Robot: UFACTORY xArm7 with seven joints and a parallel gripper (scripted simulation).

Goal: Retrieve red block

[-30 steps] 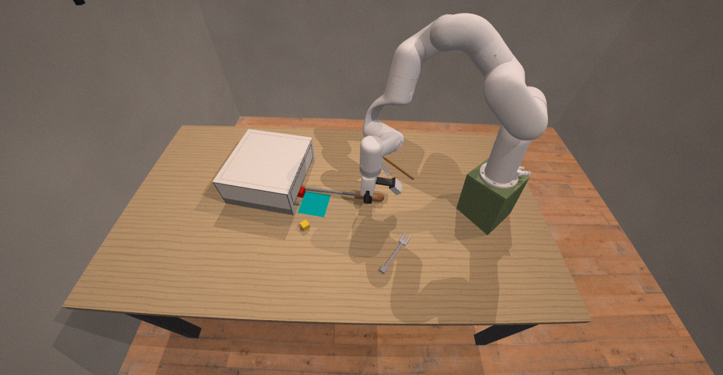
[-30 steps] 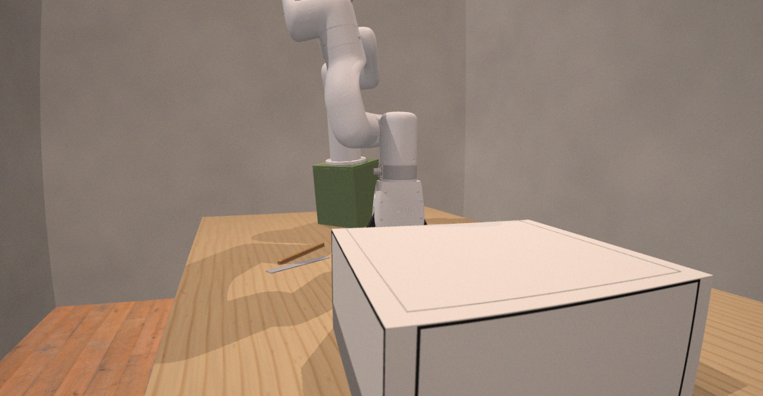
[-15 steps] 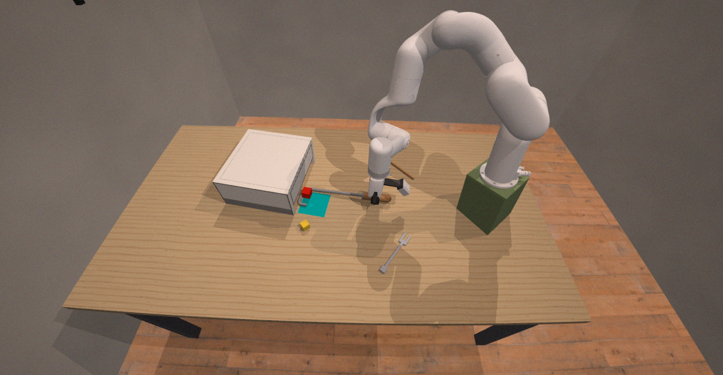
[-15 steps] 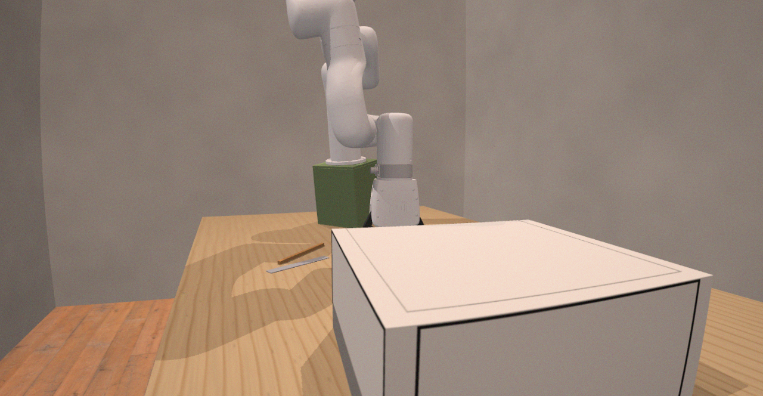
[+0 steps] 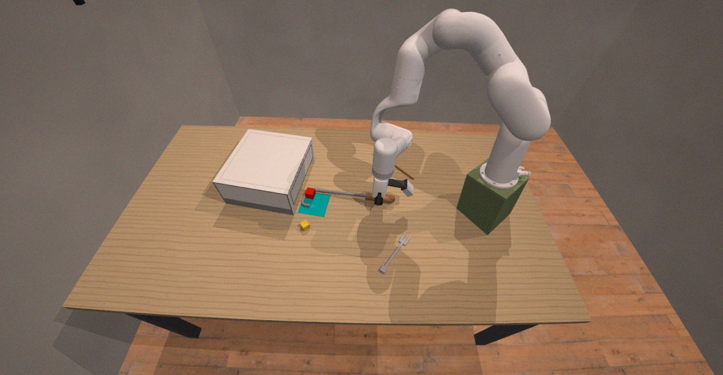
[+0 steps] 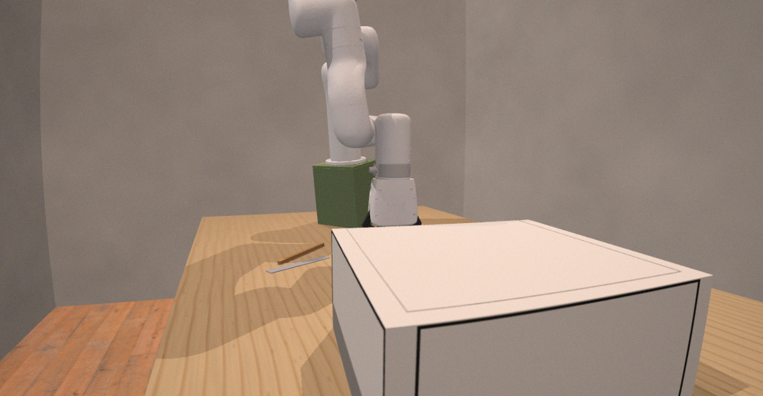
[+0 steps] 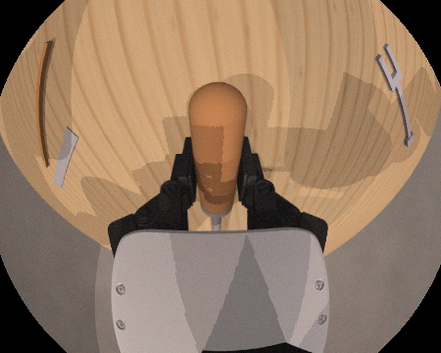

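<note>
Right now the hook tool is 12 cm ahead of my hand, 3 cm to the left of it and 1 cm below it. Also, from my hand: grey strip: 20 cm to the right, 2 cm below; then grey fork: 21 cm to the left, 7 cm behind, 2 cm below; then thin wooden stick: 19 cm to the right, 7 cm behind, 2 cm below.
</note>
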